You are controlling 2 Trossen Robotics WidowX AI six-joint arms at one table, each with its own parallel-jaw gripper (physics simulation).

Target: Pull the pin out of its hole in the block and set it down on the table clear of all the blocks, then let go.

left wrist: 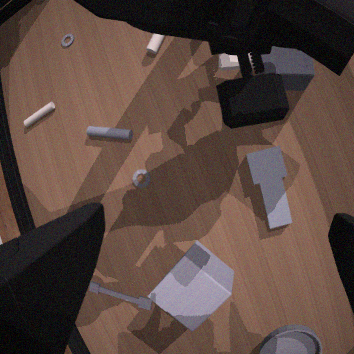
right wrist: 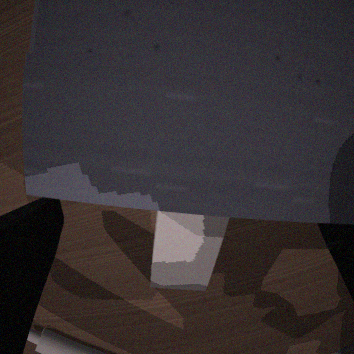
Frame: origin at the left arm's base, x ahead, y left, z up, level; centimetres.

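Seen in the pictures: left gripper, fingertip midpoint: (left wrist: 223,222); right gripper, fingertip midpoint: (left wrist: 238,64).
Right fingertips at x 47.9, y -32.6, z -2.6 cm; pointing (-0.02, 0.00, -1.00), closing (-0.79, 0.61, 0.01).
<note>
A point is followed by its place in that frame.
A blue-grey block (left wrist: 295,67) @[x 41.8, y -35.3, z 2.0 cm] (right wrist: 175,125) is at the upper right in the left wrist view and fills the upper part of the right wrist view. A whitish square pin (left wrist: 229,61) @[x 48.6, y -31.7, z -0.9 cm] (right wrist: 181,250) @[x 48.5, y -32.4, z -0.9 cm] sticks out of its side; the part inside the block is hidden. My right gripper (right wrist: 189,203) @[x 47.9, y -32.6, z -2.6 cm] is open, with one finger on each side of the pin and a gap to both. One black finger of it also shows in front of the block in the left wrist view. My left gripper (left wrist: 223,222) @[x 37.6, y -20.7, z 22.8 cm] is open and empty, above the table and away from the pin.
A light grey cube-like block (left wrist: 192,292) @[x 33.5, y -10.3, z 4.0 cm], a stepped grey block (left wrist: 270,185) @[x 35.1, y -23.9, z -2.6 cm], a grey bar with thicker ends (left wrist: 120,295) @[x 38.6, y 1.2, z -3.6 cm] and a round dish (left wrist: 292,345) @[x 16.1, y -10.8, z -3.8 cm] lie on the table. Washers (left wrist: 141,178) (left wrist: 67,40) @[x 72.3, y -20.6, z -3.7 cm], a grey rod (left wrist: 109,133) @[x 54.7, y -14.8, z -2.6 cm] and white rods (left wrist: 39,114) @[x 66.8, y -8.9, z -3.0 cm] (left wrist: 155,43) @[x 58.6, y -28.1, z -2.6 cm] lie further left.
</note>
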